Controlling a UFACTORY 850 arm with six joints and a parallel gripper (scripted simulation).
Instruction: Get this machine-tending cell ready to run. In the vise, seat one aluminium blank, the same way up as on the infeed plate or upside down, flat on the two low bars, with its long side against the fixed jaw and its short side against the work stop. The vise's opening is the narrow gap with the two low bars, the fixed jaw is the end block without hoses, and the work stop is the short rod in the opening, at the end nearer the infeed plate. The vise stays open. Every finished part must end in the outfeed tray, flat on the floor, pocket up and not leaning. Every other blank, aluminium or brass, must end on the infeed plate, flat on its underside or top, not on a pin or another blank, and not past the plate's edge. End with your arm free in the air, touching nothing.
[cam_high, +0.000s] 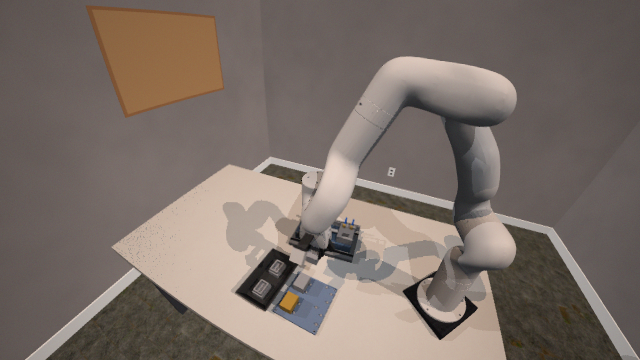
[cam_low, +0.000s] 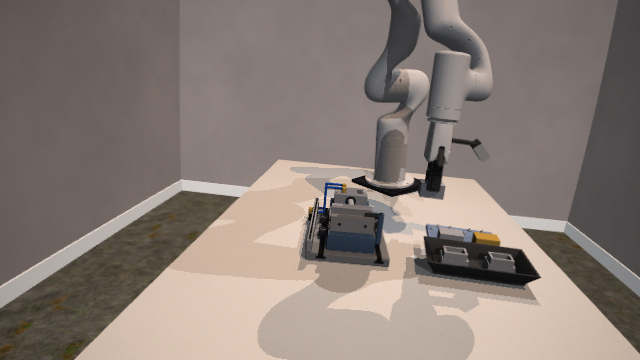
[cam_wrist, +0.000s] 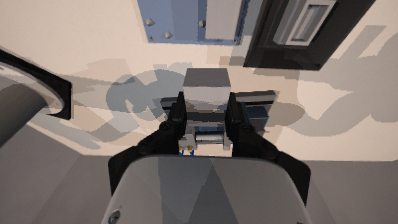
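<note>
My gripper is now 160 mm to the left of the work stop rod, 80 mm short of it and 80 mm above it. Round my hand: brass blank (150 mm to the left, 140 mm below, 40 mm ahead); then blue infeed plate (160 mm below, 110 mm to the left, 10 mm behind); then vise (200 mm to the right, 130 mm below, 10 mm ahead).
</note>
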